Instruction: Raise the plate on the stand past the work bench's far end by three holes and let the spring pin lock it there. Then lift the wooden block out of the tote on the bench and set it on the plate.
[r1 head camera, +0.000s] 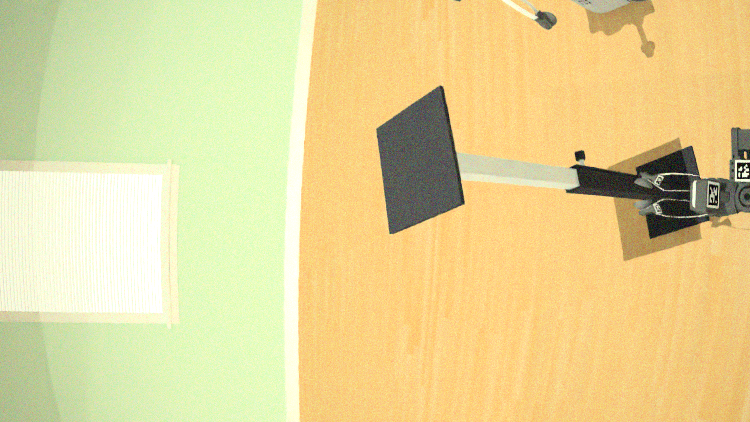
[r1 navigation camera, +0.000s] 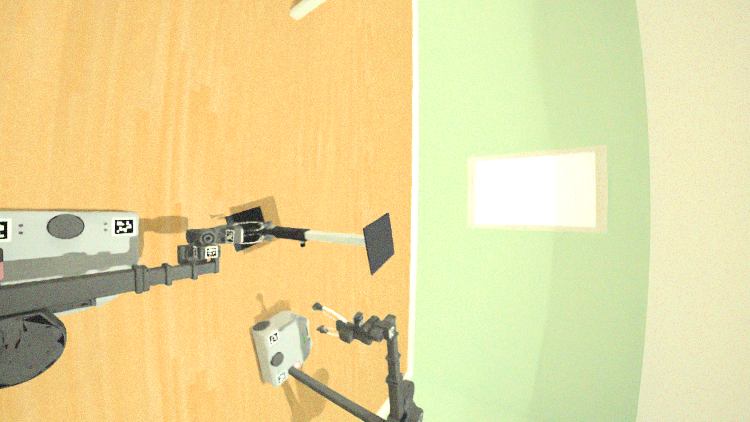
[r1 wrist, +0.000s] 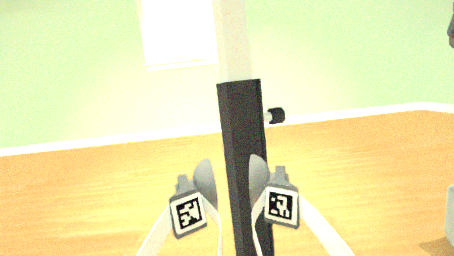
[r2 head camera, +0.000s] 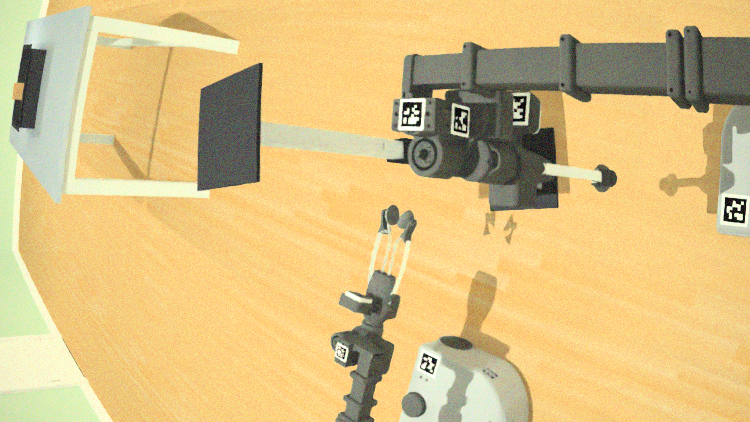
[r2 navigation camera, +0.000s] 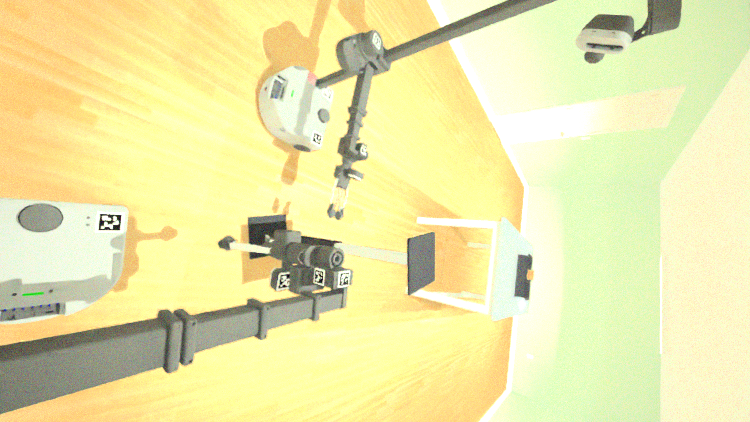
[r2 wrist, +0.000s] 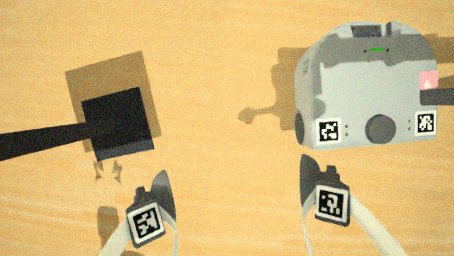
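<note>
The plate (r1 head camera: 419, 162) (r1 navigation camera: 378, 244) (r2 head camera: 229, 131) (r2 navigation camera: 421, 262) tops a pale bar that rises from the stand's black sleeve (r1 head camera: 603, 181) (r1 wrist: 240, 115). The spring pin's knob (r1 head camera: 579, 155) (r1 wrist: 276, 115) sticks out near the sleeve's top. My r1 gripper (r1 head camera: 645, 194) (r1 wrist: 233, 180) (r2 head camera: 399, 216) is narrowed but still open, in front of the sleeve and below the pin; no contact shows. My r2 gripper (r1 navigation camera: 318, 317) (r2 head camera: 605, 178) (r2 wrist: 237, 185) is open and empty, pointing down beside the stand. The wooden block (r2 head camera: 18, 91) (r2 navigation camera: 530, 274) is in the black tote (r2 head camera: 34, 89) on the bench (r2 head camera: 60, 104) (r2 navigation camera: 503, 272).
The stand's base plate (r2 wrist: 120, 125) is on the floor. The r1 base (r2 head camera: 466, 388) (r2 navigation camera: 296, 107) and r2 base (r2 wrist: 375, 90) stand on different sides of it. The r2 arm (r2 head camera: 524, 68) (r2 navigation camera: 225, 333) reaches close beside the stand. The bench stands beyond the plate in the r2 head view.
</note>
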